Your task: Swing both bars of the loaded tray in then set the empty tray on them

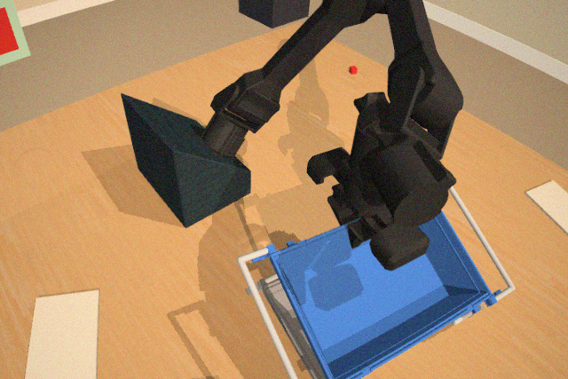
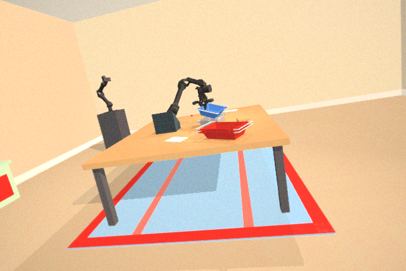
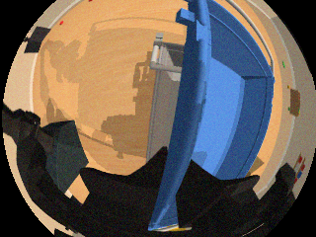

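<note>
Right now the blue tray is 7 cm ahead of my gripper tip, 2 cm to the right of it and 1 cm above it.
</note>
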